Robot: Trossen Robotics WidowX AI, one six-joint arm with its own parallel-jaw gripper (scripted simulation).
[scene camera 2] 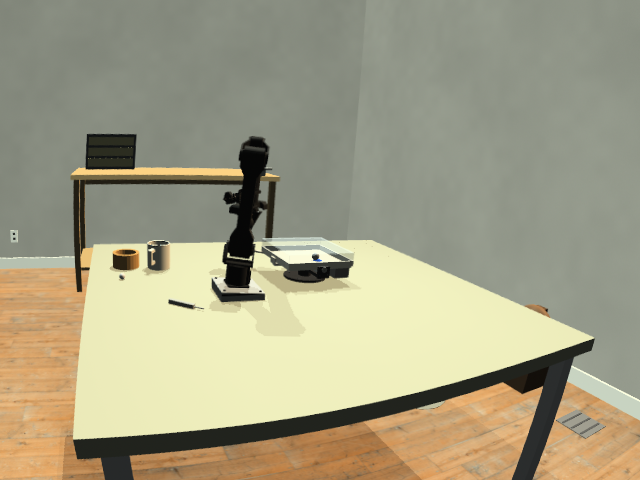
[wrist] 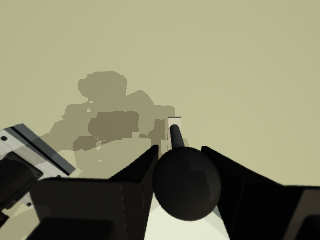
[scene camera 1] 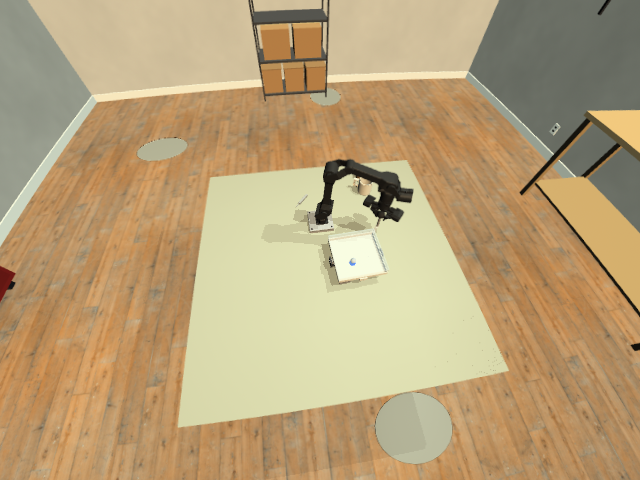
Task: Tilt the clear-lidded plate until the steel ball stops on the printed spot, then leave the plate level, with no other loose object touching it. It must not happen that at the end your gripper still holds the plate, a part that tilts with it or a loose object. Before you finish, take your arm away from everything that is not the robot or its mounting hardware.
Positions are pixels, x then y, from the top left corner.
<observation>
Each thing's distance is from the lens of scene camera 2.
clear-lidded plate [scene camera 2: 307, 253]: 144 cm
</observation>
